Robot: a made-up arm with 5 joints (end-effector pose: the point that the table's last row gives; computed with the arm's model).
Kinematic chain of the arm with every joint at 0, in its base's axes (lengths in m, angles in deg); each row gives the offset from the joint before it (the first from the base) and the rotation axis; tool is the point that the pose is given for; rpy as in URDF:
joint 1: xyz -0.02 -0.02 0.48 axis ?
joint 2: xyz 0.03 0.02 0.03 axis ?
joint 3: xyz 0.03 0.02 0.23 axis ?
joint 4: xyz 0.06 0 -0.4 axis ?
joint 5: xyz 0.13 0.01 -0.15 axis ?
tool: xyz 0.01 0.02 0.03 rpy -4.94 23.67 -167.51
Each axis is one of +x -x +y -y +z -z.
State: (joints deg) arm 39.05 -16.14 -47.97 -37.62 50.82
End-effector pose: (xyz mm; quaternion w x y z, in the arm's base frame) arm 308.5 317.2 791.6 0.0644 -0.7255 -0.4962 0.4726
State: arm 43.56 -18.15 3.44 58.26 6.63
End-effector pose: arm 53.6 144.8 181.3 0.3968 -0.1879 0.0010 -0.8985
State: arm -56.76 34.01 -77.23 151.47 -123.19
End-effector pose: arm 213.4 -289.6 368.7 0.2068 0.1700 0.8823 -0.3872
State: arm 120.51 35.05 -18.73 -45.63 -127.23
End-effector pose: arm -204.1 202.1 228.6 0.7371 0.0846 0.0818 0.6654
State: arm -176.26 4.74 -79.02 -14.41 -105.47
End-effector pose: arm -617.8 -113.5 791.4 0.2821 0.4346 0.4110 0.7501
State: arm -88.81 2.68 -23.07 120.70 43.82
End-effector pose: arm 40.0 -140.0 257.2 0.6442 0.5661 -0.2667 0.4399
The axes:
joint 1: +z
joint 2: +y
joint 3: +y
joint 4: +y
joint 5: -z

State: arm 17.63 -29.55 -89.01 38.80 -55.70
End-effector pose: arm 344.5 168.8 1064.7 0.5964 0.6576 -0.1421 -0.4377
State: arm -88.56 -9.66 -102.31 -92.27 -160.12
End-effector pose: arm 20.0 -235.5 1009.8 0.0135 0.6546 0.7558 0.0104
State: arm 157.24 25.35 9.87 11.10 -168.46
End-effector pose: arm -2.5 -62.5 176.7 0.1293 -0.5680 0.0800 0.8089
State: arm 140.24 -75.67 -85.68 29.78 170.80
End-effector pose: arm 43.5 -110.1 1166.1 0.1879 0.6768 -0.4665 0.5377
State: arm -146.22 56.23 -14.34 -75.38 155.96
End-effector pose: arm -161.9 -148.2 246.2 0.5325 -0.1444 0.1553 -0.8194
